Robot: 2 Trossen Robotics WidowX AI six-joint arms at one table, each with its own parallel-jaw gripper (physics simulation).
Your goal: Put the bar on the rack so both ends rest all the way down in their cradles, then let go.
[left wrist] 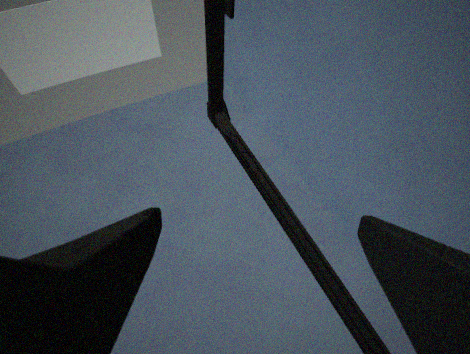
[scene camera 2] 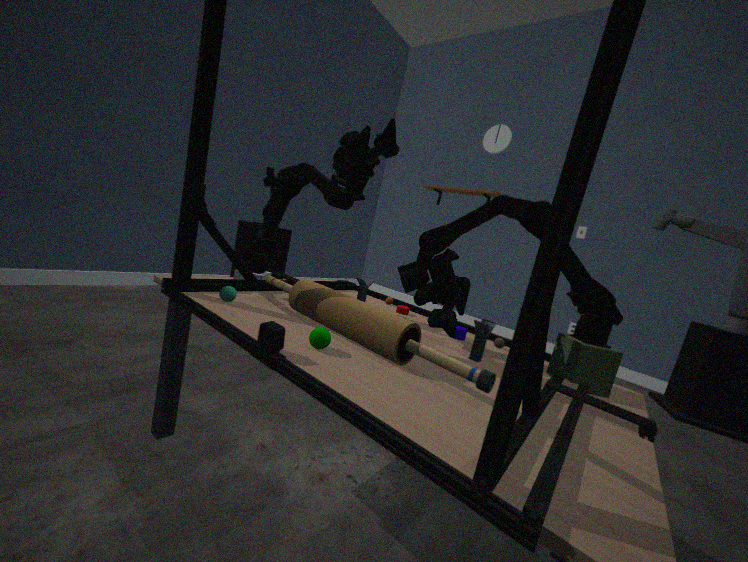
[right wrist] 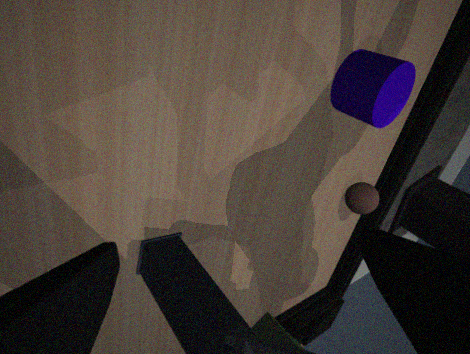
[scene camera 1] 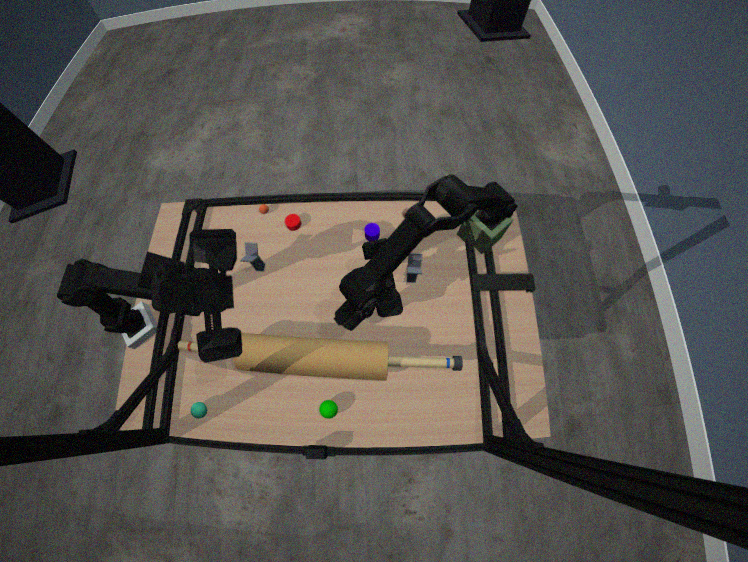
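Where they show: left gripper, fingertip midpoint: [left wrist: 261, 221] [scene camera 2: 381, 122] [scene camera 1: 229, 307]; right gripper, fingertip midpoint: [scene camera 2: 457, 325] [right wrist: 242, 246]; left arm's base at its link origin: [scene camera 2: 254, 271] [scene camera 1: 134, 323]; right arm's base at its link origin: [scene camera 2: 589, 341] [scene camera 1: 490, 216].
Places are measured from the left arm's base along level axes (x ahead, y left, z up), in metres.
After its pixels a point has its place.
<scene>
The bar [scene camera 1: 311, 356] {x 0.388, y -0.413, z 0.062 m} [scene camera 2: 368, 326] {x 0.435, y -0.510, z 0.030 m}, a thick tan roller with thin ends, lies on the table in front of the rack. Its right end has a blue band and dark cap; its left end is partly hidden by my left gripper in scene camera 1. The rack's left cradle [scene camera 1: 250, 249] {x 0.417, y -0.070, z 0.059 m} [scene camera 2: 362, 290] {x 0.408, y -0.096, z 0.031 m} and right cradle [scene camera 1: 414, 262] {x 0.740, y -0.379, z 0.055 m} [scene camera 2: 480, 341] {x 0.730, y -0.399, z 0.020 m} [right wrist: 172, 285] {x 0.718, y -0.387, z 0.001 m} stand behind the bar, empty. My left gripper [scene camera 1: 216, 296] {x 0.368, y -0.402, z 0.483 m} [scene camera 2: 379, 134] {x 0.368, y -0.402, z 0.483 m} [left wrist: 261, 221] {x 0.368, y -0.402, z 0.483 m} is open, high above the table, fingers upward. My right gripper [scene camera 1: 364, 282] [scene camera 2: 426, 299] [right wrist: 242, 246] {x 0.678, y -0.350, z 0.036 m} is open and empty, above the table left of the right cradle.
A green ball [scene camera 1: 328, 409] {x 0.340, y -0.533, z 0.012 m} [scene camera 2: 319, 337] {x 0.338, y -0.553, z -0.003 m} and a teal ball [scene camera 1: 198, 409] {x 0.059, y -0.334, z 0.007 m} [scene camera 2: 227, 294] {x 0.057, y -0.350, z -0.009 m} lie in front of the bar. A red cylinder [scene camera 1: 292, 221] {x 0.568, y -0.027, z -0.010 m}, a purple cylinder [scene camera 1: 371, 231] {x 0.729, y -0.212, z 0.000 m} [right wrist: 367, 87] {x 0.718, y -0.223, z -0.009 m}, an orange ball [scene camera 1: 263, 209] {x 0.519, y 0.070, z -0.007 m} and a brown ball [right wrist: 362, 198] {x 0.847, y -0.228, z -0.013 m} are at the back. Black frame beams surround the table.
</scene>
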